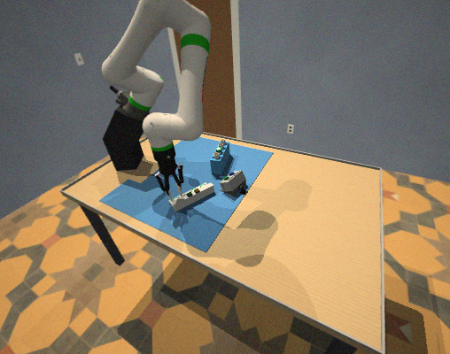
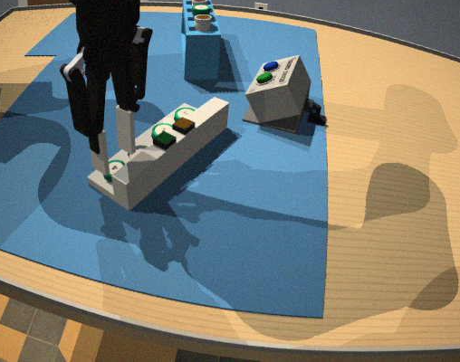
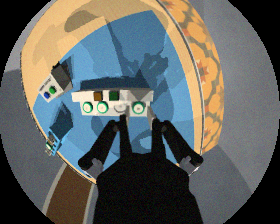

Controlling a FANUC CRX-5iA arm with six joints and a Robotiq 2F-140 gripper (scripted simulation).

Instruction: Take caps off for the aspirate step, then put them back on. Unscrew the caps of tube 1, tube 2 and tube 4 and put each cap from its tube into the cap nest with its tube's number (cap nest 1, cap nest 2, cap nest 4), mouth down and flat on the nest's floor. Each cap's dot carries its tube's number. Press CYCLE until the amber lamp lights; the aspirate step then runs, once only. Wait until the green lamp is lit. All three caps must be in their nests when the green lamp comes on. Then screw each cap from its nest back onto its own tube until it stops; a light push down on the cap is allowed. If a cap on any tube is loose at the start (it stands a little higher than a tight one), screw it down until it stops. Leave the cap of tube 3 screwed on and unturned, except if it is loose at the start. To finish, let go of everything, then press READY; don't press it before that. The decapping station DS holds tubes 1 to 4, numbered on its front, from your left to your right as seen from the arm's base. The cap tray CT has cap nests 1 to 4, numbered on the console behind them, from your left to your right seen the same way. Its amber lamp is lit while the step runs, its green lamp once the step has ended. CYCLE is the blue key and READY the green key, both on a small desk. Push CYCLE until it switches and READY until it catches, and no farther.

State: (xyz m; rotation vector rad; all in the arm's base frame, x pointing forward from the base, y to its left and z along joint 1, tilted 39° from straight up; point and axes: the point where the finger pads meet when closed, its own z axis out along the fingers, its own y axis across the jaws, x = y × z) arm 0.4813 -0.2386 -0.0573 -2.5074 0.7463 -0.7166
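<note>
My gripper is now 24 cm to the right of the blue cycle key and 19 cm short of it. Also, from my hand: small grey desk (22 cm to the left, 20 cm ahead, 1 cm below); then green ready key (19 cm to the left, 18 cm ahead).
</note>
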